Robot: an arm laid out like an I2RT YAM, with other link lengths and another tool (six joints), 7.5 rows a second.
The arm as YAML. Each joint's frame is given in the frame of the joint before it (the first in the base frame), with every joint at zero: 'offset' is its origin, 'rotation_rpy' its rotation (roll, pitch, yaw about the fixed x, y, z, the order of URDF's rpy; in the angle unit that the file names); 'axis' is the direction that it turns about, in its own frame. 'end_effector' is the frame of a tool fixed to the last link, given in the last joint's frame.
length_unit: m
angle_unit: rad
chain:
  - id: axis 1
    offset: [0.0, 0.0, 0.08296]
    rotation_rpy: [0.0, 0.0, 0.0]
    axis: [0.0, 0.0, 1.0]
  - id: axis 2
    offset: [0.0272, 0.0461, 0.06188]
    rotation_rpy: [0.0, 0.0, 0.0]
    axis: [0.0, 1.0, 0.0]
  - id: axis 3
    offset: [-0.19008, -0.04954, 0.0]
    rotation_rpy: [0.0, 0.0, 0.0]
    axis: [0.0, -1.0, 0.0]
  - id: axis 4
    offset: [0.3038, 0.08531, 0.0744]
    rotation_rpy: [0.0, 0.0, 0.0]
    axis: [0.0, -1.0, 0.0]
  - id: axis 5
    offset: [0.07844, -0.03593, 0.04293]
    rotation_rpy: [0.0, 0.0, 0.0]
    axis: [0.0, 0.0, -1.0]
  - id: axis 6
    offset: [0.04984, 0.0, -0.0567]
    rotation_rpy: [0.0, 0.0, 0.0]
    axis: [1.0, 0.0, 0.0]
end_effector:
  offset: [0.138, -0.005, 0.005]
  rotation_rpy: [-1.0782, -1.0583, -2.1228]
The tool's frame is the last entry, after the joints.
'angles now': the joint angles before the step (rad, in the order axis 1, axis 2, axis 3, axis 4, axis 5, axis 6). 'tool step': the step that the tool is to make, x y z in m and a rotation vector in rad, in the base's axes. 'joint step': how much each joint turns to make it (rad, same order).
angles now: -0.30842, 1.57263, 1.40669, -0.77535, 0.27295, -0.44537
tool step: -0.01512, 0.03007, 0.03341, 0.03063, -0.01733, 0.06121
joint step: 0.03510, -0.11366, -0.00037, -0.10529, -0.04311, -0.00076
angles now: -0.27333, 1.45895, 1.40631, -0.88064, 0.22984, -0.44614
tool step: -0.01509, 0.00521, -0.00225, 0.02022, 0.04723, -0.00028
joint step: -0.00001, -0.01908, 0.00001, -0.07096, -0.00535, 0.00418
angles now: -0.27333, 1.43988, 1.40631, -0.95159, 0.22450, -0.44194
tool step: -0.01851, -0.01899, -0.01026, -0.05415, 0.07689, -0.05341
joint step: -0.02062, 0.00494, -0.01640, -0.03435, 0.07971, -0.01146
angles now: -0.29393, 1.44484, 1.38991, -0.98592, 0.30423, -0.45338
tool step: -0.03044, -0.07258, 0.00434, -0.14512, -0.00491, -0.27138
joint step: -0.09955, 0.00460, -0.03316, 0.05758, 0.20409, 0.08508
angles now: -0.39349, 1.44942, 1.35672, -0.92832, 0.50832, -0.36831
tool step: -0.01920, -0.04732, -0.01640, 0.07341, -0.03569, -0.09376
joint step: -0.15487, 0.02099, -0.01067, 0.03471, -0.10147, -0.01030
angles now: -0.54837, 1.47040, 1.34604, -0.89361, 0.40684, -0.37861
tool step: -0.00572, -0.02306, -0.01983, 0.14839, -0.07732, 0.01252
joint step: -0.13696, 0.02633, 0.00000, 0.01604, -0.21935, -0.04274
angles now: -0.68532, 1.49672, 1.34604, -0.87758, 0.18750, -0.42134
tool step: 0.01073, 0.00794, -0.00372, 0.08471, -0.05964, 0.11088
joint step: -0.04081, 0.00155, 0.00001, 0.00000, -0.16671, -0.07705
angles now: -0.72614, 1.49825, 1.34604, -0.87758, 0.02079, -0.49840
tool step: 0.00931, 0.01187, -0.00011, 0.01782, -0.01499, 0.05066
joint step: 0.01755, -0.00004, -0.00004, -0.00038, -0.03701, -0.01640
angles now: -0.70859, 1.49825, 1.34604, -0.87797, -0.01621, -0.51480
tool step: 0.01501, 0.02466, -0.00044, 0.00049, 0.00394, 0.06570
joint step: 0.06293, 0.00000, 0.00002, -0.00345, 0.00037, -0.00345
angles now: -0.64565, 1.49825, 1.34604, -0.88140, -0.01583, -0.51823
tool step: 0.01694, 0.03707, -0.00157, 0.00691, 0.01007, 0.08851
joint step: 0.08849, -0.00001, 0.00001, -0.01222, -0.00001, -0.00002
